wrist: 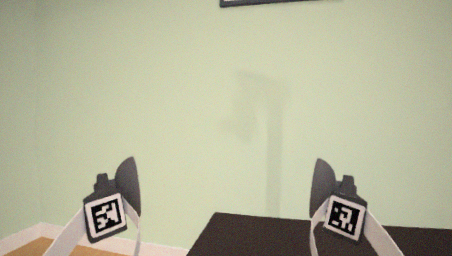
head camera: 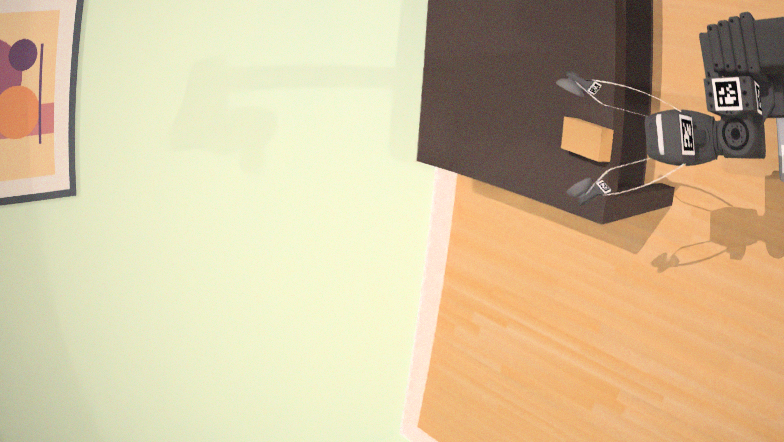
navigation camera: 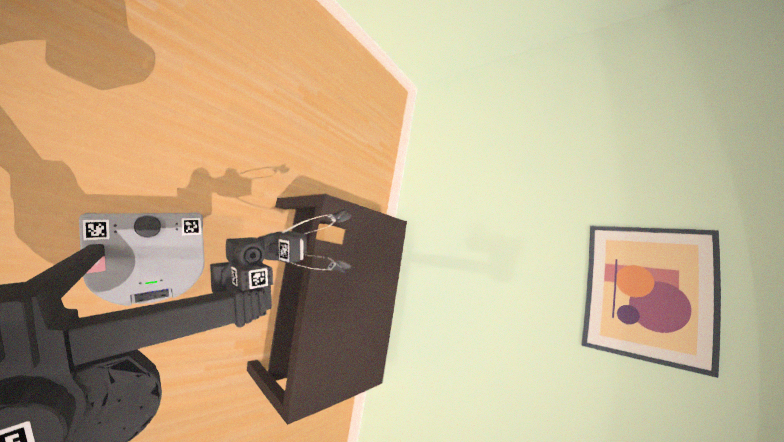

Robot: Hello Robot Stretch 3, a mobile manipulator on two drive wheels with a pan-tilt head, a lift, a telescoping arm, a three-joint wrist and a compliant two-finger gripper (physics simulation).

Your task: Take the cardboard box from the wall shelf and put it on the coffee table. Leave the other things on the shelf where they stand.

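Note:
The cardboard box, a small tan block, sits on the dark brown coffee table, near one end and close to the long edge on the robot's side. My gripper is open, its two fingers wide apart with nothing between them. It hangs above the table top, and from above its fingers appear on either side of the box. The box does not show in the wrist view. The wall shelf and its other things do not show in these views.
A pale green wall stands behind the table's far long side. A framed picture hangs on it. My grey base stands on the wooden floor before the table.

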